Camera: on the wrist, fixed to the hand. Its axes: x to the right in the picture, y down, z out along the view.
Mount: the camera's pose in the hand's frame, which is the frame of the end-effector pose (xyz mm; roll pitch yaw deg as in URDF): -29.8 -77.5 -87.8 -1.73 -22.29 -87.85
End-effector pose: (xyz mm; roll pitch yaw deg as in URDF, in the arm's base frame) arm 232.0 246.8 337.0 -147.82 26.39 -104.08
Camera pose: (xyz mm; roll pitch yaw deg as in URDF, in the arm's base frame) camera 244.3 218.3 453.8 -153.92 -7.94 -20.30
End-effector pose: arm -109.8 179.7 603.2 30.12 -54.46 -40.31
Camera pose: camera -66.6 112.9 512.2 53.87 2.91 -122.79
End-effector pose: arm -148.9 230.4 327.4 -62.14 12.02 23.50
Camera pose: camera -125.0 116.7 360.5 -69.54 -74.94 1.63
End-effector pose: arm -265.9 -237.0 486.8 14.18 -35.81 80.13
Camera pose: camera -206.8 -210.0 384.9 34.97 -7.75 -13.02
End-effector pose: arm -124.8 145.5 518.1 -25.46 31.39 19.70
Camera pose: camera -135.0 27.4 494.4 -44.31 -37.85 -38.59
